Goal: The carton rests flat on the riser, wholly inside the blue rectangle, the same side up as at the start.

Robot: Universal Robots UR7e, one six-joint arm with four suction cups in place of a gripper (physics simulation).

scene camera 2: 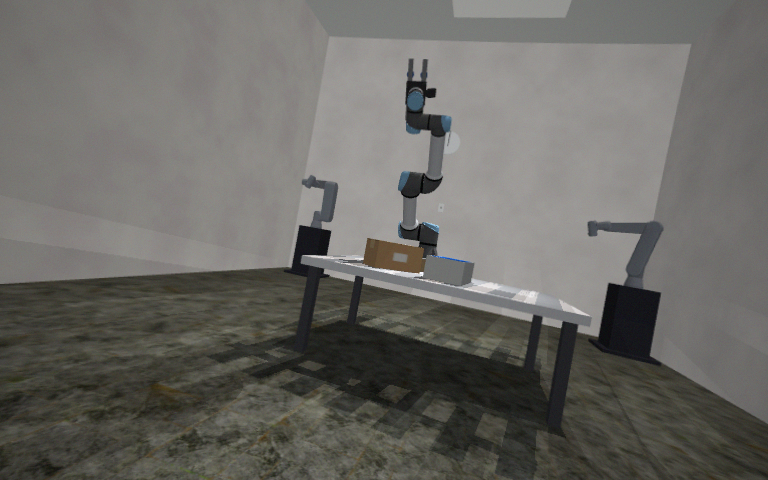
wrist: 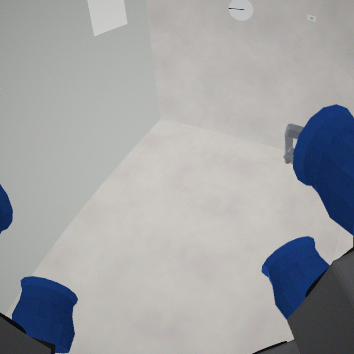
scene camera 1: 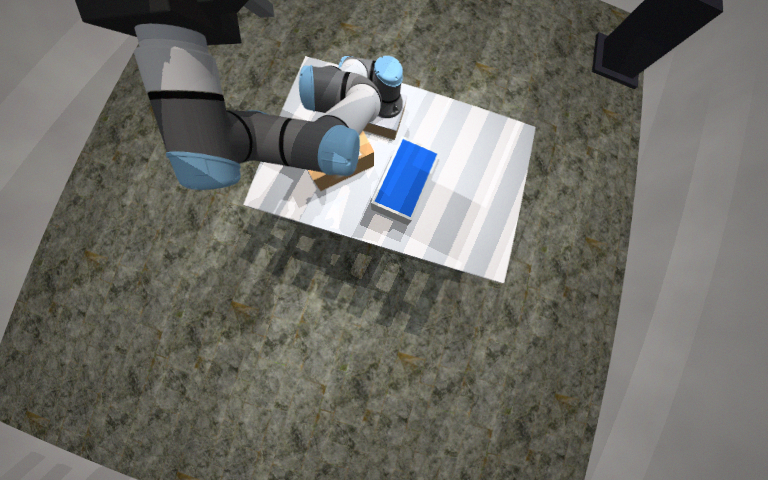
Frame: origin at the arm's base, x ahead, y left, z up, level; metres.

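Seen in the pictures: hand at its tool point: (wrist: 158, 245); arm's base at its link origin: (scene camera 1: 387, 104).
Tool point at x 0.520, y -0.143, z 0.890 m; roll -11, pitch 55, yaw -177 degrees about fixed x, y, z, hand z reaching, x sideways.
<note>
Offsets run from my tool point to a thing's top centre. Level surfaces: height alone.
A brown carton {dy +0.004, dx -0.173, dz -0.829 m} (scene camera 1: 328, 181) (scene camera 2: 382, 255) rests on the table, to the left of the riser and apart from it. A pale label shows on its side in scene camera 2. The arm hides part of its top in scene camera 1. The light grey riser {dy +0.339, dx -0.169, dz -0.859 m} (scene camera 1: 390, 212) (scene camera 2: 446, 270) stands on the table, and the blue rectangle {dy +0.339, dx -0.169, dz -0.859 m} (scene camera 1: 405, 178) (scene camera 2: 451, 259) covers most of its top, with nothing on it. My suction gripper (scene camera 2: 417, 63) (wrist: 167, 237) points upward, high above the table, with its blue cups touching nothing. The carton and riser do not show in the wrist view.
The white table {dz -0.979 m} (scene camera 1: 487, 164) (scene camera 2: 509, 297) stands on dark legs. My arm rises behind the carton and riser in scene camera 2. Two grey arms on dark pedestals (scene camera 2: 310, 249) (scene camera 2: 628, 319) stand beyond the table, left and right. Walls surround the floor.
</note>
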